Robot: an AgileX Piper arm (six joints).
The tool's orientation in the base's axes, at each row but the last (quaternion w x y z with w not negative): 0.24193, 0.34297, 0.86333, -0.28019; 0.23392, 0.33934, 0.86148, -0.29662; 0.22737, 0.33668, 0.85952, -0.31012; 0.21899, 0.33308, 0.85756, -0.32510; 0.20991, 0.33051, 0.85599, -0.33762; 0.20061, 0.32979, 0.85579, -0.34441; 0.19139, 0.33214, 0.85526, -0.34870; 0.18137, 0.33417, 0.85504, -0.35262; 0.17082, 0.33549, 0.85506, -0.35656
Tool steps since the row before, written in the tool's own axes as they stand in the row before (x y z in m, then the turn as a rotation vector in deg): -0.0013, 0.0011, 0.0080, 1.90, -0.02, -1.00; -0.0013, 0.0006, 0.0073, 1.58, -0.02, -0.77; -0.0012, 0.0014, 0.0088, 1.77, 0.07, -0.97; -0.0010, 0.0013, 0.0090, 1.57, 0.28, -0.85; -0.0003, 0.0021, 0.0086, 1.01, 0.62, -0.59; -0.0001, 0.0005, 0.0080, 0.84, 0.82, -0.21; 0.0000, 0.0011, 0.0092, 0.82, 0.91, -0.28; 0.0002, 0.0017, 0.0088, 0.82, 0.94, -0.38; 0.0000, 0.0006, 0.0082, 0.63, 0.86, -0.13
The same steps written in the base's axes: 0.0034, -0.0051, -0.0054, -1.47, 1.51, -0.43; 0.0028, -0.0051, -0.0046, -1.21, 1.21, -0.40; 0.0034, -0.0058, -0.0060, -1.31, 1.48, -0.40; 0.0030, -0.0060, -0.0062, -1.01, 1.43, -0.46; 0.0029, -0.0051, -0.0066, -0.34, 1.19, -0.46; 0.0014, -0.0055, -0.0056, -0.04, 0.96, -0.71; 0.0017, -0.0061, -0.0068, 0.03, 1.05, -0.69; 0.0017, -0.0054, -0.0070, 0.05, 1.14, -0.64; 0.0009, -0.0056, -0.0059, 0.14, 0.83, -0.67
